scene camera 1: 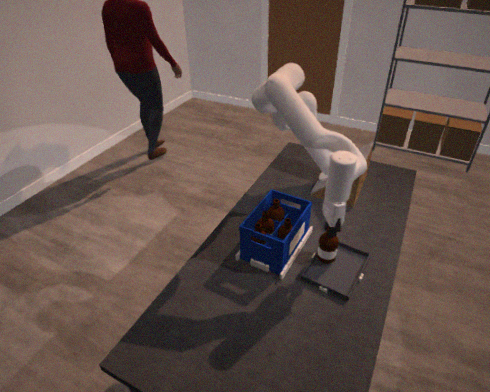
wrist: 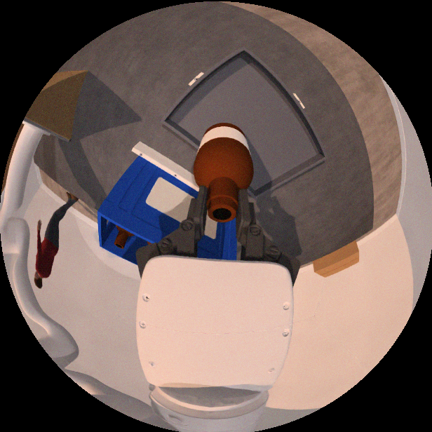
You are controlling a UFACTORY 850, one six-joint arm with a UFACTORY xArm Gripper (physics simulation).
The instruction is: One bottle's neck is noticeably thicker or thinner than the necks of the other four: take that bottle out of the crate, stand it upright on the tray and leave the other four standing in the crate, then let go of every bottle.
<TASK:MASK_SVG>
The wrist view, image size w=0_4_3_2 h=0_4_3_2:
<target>my gripper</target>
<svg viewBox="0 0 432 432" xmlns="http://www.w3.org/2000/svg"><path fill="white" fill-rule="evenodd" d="M200 185L197 198L191 198L187 218L180 222L179 227L161 238L158 243L154 242L137 248L135 252L141 278L136 308L137 350L147 381L154 384L157 391L168 400L196 410L231 410L243 407L257 400L263 391L271 389L281 372L290 344L293 320L292 287L299 271L300 262L296 257L279 250L269 238L262 234L262 227L256 224L254 203L248 202L248 191L243 188L238 191L238 208L236 210L236 238L241 243L240 260L197 257L197 241L204 235L206 200L208 195L208 188L205 185Z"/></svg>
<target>bottle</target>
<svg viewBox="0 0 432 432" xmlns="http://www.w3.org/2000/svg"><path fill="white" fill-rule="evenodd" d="M222 122L215 123L205 130L194 160L193 175L198 187L205 185L208 188L206 200L208 217L216 222L229 222L236 217L239 189L247 189L252 181L253 164L243 131L232 123Z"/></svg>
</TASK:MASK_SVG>
